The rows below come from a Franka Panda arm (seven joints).
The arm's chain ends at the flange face. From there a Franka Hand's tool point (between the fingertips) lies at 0.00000 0.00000 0.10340 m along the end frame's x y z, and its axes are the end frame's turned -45 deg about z.
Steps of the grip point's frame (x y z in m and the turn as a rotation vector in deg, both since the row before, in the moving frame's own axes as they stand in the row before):
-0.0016, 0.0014, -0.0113, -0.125, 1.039, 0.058
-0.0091, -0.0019, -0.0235, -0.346, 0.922, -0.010
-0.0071, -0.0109, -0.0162, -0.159, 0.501, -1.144
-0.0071, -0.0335, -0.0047, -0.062, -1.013, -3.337
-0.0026, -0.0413, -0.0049, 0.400, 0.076, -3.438
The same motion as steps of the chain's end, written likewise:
-0.0016, 0.0033, -0.0113, 0.646, 0.823, 0.058
-0.0094, 0.0058, -0.0235, 0.407, 0.897, -0.010
-0.0136, -0.0022, -0.0162, 0.242, 0.467, -1.144
-0.0275, -0.0201, -0.0047, -0.760, -0.672, -3.337
-0.0306, -0.0268, -0.0049, 0.337, -0.229, -3.438

